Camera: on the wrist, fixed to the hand. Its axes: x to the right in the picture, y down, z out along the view.
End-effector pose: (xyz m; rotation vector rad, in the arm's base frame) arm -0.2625 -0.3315 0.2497 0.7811 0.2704 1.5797
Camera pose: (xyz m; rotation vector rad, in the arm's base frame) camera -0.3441 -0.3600 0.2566 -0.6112 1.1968 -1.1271
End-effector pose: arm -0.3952 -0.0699 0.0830 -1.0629 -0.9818 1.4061
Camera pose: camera -0.3770 -0.1027 0.0048 0.5329 -0.6165 -1.3320
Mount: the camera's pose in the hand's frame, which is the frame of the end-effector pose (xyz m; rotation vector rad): -0.0265 0.0734 -0.0378 0.1035 0.8328 -2.9613
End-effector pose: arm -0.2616 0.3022 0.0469 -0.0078 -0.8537 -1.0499
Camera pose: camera -0.1884 0.3462 0.0322 -1.4017 -0.4656 1.9642
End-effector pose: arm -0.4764 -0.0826 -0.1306 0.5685 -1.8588 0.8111
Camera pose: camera -0.4938 -0.0048 -0.1647 1.5972 0.8240 -0.8950
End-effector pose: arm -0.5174 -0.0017 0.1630 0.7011 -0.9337 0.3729
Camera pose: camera -0.5515 0.0775 0.1541 1.0927 1.4044 -1.7964
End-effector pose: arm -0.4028 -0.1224 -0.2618 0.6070 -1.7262 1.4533
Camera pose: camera -0.4344 -0.0722 -0.3251 1.1405 0.7317 -0.5946
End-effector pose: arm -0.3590 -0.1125 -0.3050 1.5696 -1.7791 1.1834
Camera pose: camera -0.4303 -0.0690 -0.3283 1.2509 1.4294 -0.0991
